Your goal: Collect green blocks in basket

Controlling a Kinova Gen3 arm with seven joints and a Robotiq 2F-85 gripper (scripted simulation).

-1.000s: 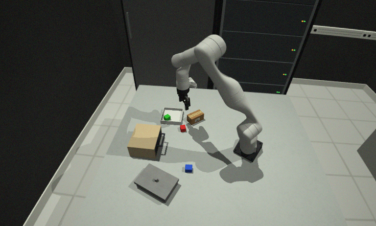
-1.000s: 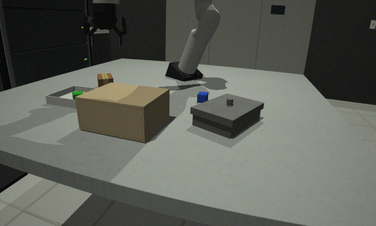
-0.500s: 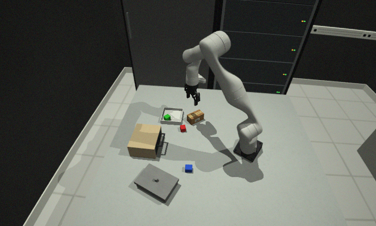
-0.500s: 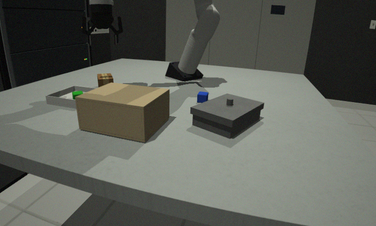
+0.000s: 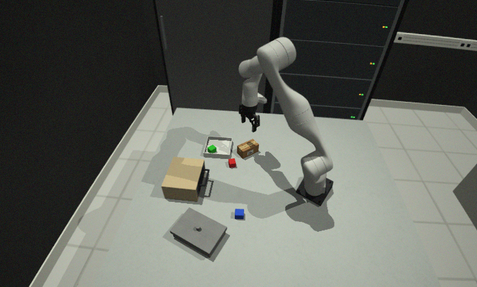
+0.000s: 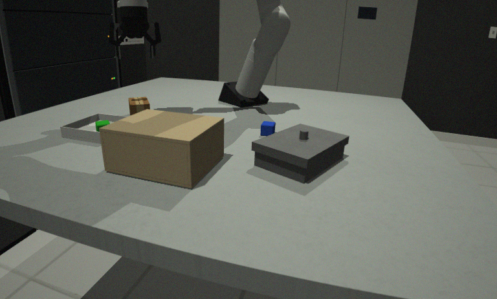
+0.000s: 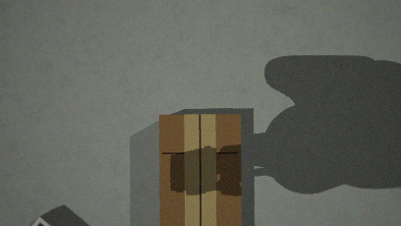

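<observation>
My gripper is now 150 mm above the small cardboard box. The rest, counted from my hand: basket 180 mm below, 160 mm ahead, 10 mm to the left; cabinet drawer 300 mm to the left, 220 mm ahead, 150 mm below; red block 170 mm below, 110 mm to the left, 60 mm ahead.
</observation>
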